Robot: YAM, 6 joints.
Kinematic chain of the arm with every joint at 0, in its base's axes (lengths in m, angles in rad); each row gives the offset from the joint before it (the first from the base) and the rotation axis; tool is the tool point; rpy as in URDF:
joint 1: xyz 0 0 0.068 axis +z
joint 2: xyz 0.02 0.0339 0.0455 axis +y
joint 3: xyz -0.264 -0.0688 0 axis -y
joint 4: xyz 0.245 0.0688 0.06 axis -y
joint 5: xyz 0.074 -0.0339 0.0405 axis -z
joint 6: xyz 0.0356 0 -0.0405 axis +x
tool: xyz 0 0 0 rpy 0 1.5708 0
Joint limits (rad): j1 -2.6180..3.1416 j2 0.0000..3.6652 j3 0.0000..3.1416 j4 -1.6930..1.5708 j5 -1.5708..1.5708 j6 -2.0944..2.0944
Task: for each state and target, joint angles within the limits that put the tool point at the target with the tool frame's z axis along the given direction. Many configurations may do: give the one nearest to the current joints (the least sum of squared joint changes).
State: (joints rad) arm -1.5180 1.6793 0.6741 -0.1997 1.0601 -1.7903
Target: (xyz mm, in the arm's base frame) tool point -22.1 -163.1 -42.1 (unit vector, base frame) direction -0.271 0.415 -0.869
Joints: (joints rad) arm -1.6407 2.3122 0.5434 -0.2287 0.3039 -1.7903
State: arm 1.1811 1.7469 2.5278 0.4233 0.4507 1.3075
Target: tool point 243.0 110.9 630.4 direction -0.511 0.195 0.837
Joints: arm 0.3788 2.0630 2.6624 1.4198 -0.3792 1.3075
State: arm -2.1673 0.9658 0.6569 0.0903 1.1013 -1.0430
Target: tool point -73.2 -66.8 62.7 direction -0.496 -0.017 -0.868
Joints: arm -2.2689 0.9883 0.0019 -0.2192 0.3780 -1.0430
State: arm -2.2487 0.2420 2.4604 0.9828 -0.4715 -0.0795
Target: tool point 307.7 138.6 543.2 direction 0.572 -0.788 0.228
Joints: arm -2.6160 0.4571 2.1343 0.3049 -1.3194 -0.0795
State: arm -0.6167 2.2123 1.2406 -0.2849 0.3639 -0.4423
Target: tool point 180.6 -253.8 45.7 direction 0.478 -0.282 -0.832
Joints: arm -0.9797 1.9842 0.7117 0.2432 -0.2421 -0.4423
